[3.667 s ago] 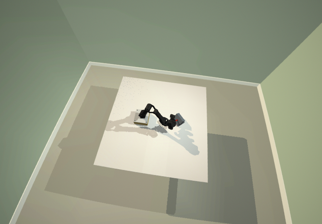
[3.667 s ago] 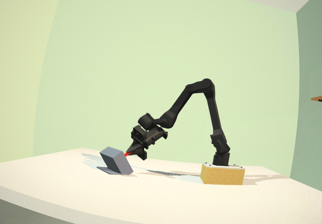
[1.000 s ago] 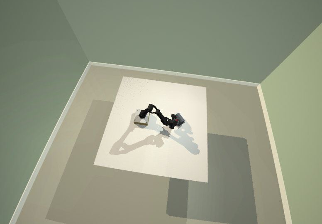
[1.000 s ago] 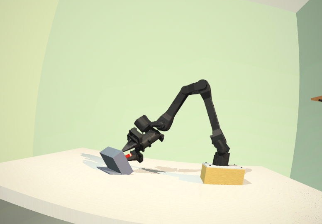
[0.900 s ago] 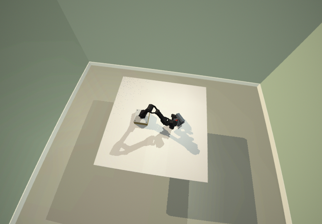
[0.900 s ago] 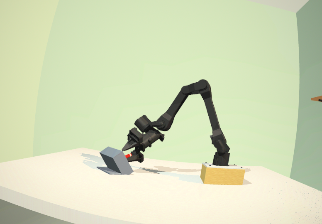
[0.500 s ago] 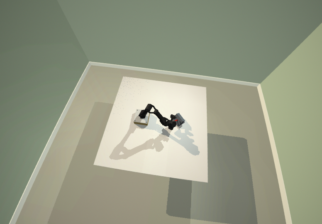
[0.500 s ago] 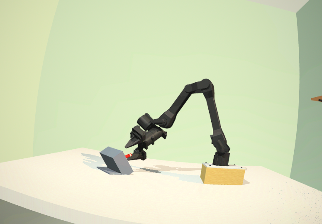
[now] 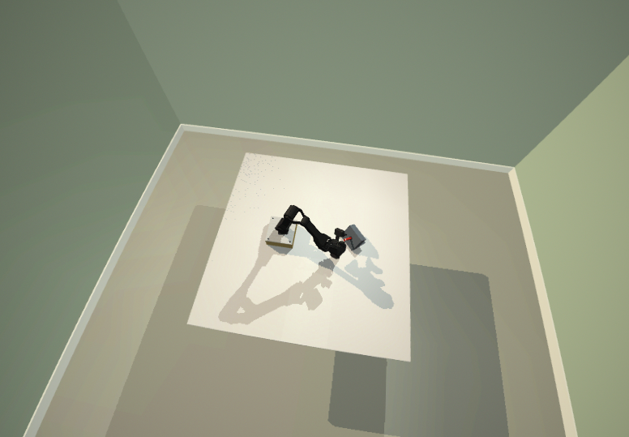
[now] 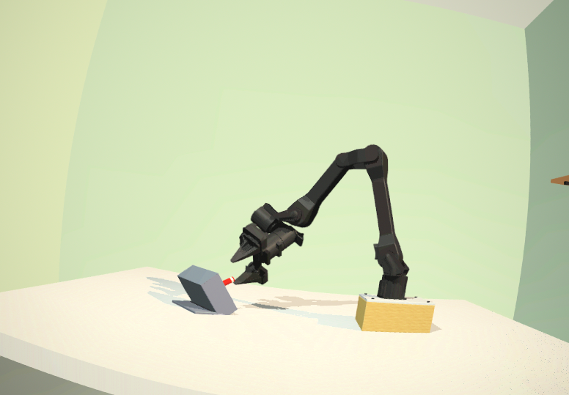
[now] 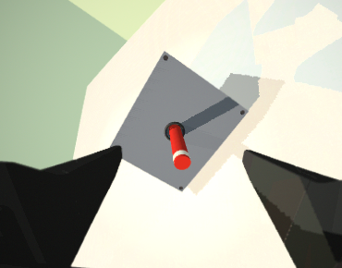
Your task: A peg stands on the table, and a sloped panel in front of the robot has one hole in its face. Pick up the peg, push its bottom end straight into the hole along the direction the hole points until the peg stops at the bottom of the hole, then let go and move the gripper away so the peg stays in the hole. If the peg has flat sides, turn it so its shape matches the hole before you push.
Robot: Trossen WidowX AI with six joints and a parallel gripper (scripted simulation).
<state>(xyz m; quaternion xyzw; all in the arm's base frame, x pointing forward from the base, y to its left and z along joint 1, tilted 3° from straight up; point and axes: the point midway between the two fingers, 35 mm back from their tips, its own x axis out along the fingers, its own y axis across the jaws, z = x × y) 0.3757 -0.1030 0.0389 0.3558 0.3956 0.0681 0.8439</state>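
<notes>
My gripper tip is now 3 cm above the red peg, 2 cm to the right of it and 2 cm short of it. From my gripper tip the other things lie so: grey sloped panel: 6 cm ahead, 5 cm to the left, 5 cm below.
</notes>
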